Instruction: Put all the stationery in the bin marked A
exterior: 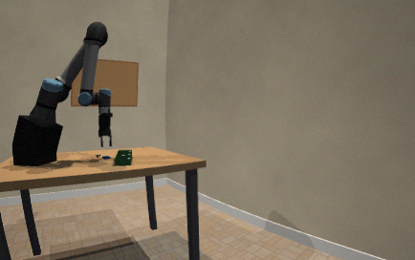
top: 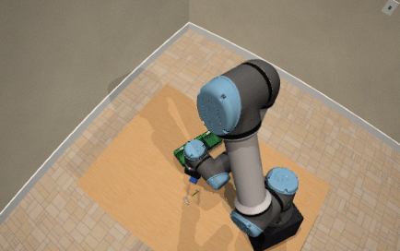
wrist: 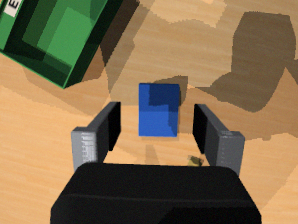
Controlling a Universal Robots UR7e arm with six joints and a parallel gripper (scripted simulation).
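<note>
The blue pad lies 80 mm below my hand, 10 mm to the left of it and 10 mm behind it. Also, from my hand: black block: 110 mm to the right, 90 mm ahead, 60 mm below; brass screw: 80 mm below, 60 mm to the left, 60 mm behind; grey bolt: 120 mm to the left, 80 mm below, 60 mm behind.
</note>
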